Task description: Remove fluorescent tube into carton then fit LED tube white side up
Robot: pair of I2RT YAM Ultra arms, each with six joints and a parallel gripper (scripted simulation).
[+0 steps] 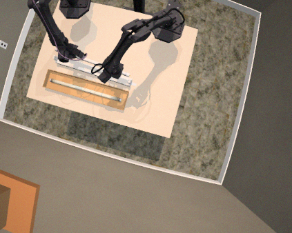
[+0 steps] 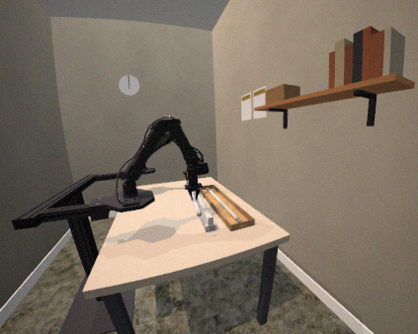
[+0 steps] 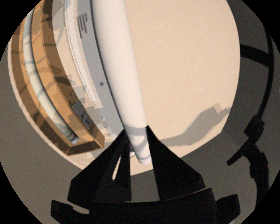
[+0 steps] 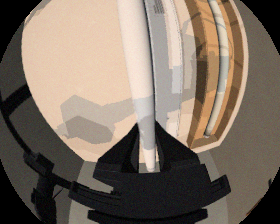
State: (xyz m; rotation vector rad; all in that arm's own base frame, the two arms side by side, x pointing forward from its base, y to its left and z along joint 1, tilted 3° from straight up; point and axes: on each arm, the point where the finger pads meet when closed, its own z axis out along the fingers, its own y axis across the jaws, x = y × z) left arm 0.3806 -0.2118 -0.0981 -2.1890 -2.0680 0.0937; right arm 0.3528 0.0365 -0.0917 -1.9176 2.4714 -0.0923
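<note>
The LED tube is 1 cm ahead of my right hand, 12 cm to the left of it and 1 cm below it. Also, from my right hand: carton (21 cm ahead, 10 cm to the left, 9 cm below); then light fixture (5 cm ahead, 12 cm to the left, 6 cm below); then old fluorescent tube (21 cm ahead, 10 cm to the left, 10 cm below).
</note>
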